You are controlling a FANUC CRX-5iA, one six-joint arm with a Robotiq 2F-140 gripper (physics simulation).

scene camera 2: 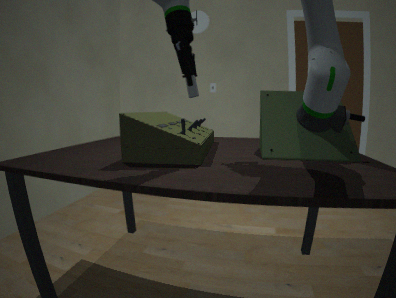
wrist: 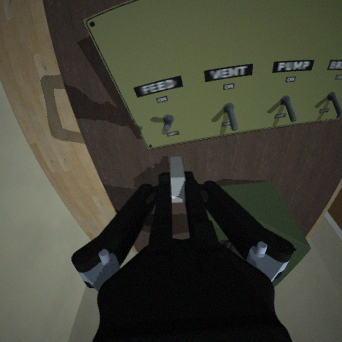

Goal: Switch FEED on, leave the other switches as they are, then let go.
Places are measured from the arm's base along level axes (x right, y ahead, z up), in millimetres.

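Where they show: gripper, fingertip midpoint: (scene camera 2: 194, 96) (wrist: 175, 166); arm's base, link origin: (scene camera 2: 314, 117) (wrist: 239, 254).
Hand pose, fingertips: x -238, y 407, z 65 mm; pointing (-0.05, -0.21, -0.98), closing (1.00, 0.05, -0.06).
Each offset is from my fingertips to the centre of the thing. Level surfaces: height alone.
The yellow-green switch box {dx +140, dy +144, dz -147 mm} (scene camera 2: 157, 142) (wrist: 200, 40) stands on the dark table. Its FEED lever {dx -18, dy +32, dz -93 mm} (scene camera 2: 183, 126) (wrist: 168, 123) stands almost vertical in the scene view and looks short in the wrist view, set apart in angle from the others. The VENT lever {dx +102, dy +47, dz -98 mm} (wrist: 232, 118), the PUMP lever {dx +219, dy +75, dz -98 mm} (wrist: 289, 110) and a fourth lever {dx +335, dy +104, dz -98 mm} (wrist: 335, 105), its label partly cut off, lean towards the box's low front edge, the OFF side. My gripper (scene camera 2: 193, 94) (wrist: 175, 166) is shut and empty. It hangs in the air above the levers, touching none.
A green slanted panel or block (scene camera 2: 280, 125) (wrist: 265, 205) stands on the table {dz -206 mm} (scene camera 2: 165, 183) to the right of the box in the scene view. A grey arm section (scene camera 2: 325, 80) with a dark round end is in front of it. A door (scene camera 2: 366, 75) is in the wall behind.
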